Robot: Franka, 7 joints.
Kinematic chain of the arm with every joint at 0, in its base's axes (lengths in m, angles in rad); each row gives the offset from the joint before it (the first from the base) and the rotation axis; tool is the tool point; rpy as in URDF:
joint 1: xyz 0 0 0.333 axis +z
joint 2: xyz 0 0 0 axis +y
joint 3: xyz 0 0 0.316 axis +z
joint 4: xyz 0.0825 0 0 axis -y
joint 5: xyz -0.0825 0 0.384 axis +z
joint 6: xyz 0 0 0 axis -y
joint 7: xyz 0.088 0 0 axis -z
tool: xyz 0 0 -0.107 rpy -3.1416 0 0
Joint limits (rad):
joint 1: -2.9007..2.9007
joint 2: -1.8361..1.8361
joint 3: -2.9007..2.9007
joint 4: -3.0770..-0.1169
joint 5: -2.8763..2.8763
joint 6: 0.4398..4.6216
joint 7: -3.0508..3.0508
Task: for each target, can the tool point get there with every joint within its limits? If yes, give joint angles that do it. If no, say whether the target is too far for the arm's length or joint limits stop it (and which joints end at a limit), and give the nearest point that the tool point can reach.
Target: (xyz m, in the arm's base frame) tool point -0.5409 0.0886 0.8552
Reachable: yes | joints -2.4221 0.5733 -1.8533 -0.9946 -1.5406 3.6147 -0.0569
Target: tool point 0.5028 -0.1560 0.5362
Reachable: yes | joints -1.6464 0.9551 1.5950 -1.7860 0.7581 1.3372 -2.5381
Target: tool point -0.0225 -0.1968 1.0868
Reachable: yes | joints 2.0921 -0.6533 0.0619 -0.9816 2.3251 1.1715 0.7277
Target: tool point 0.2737 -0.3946 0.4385
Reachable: yes | joints -2.4481 1.1999 1.5225 -2.4718 -0.9496 3.6840 -0.6633
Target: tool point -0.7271 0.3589 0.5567
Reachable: yes | joints 2.3093 0.9486 0.8370 -0.7793 -1.9417 2.5041 2.0009
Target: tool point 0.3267 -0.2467 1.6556
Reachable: no: too far | nearest point 0.2024 -0.1529 1.1525 | short by 0.527 m
